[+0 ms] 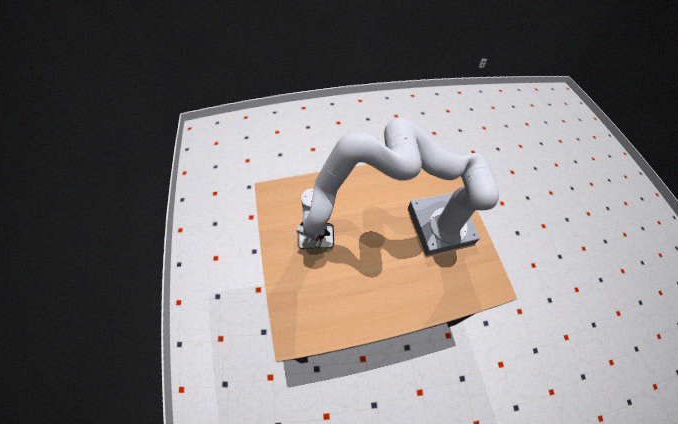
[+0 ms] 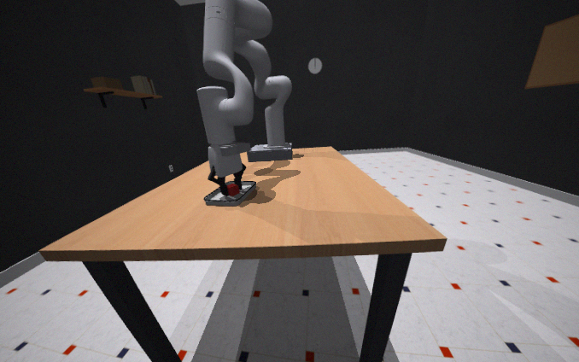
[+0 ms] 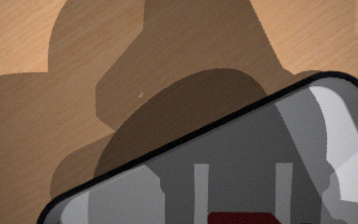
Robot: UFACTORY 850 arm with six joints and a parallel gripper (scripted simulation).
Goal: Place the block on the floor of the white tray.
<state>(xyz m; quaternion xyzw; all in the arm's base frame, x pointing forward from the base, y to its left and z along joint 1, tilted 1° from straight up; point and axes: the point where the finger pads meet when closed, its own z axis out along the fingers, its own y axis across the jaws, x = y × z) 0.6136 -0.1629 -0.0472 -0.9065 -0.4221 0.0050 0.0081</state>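
Now: hand 10 mm above the red block. Round my hand: white tray 10 mm below.
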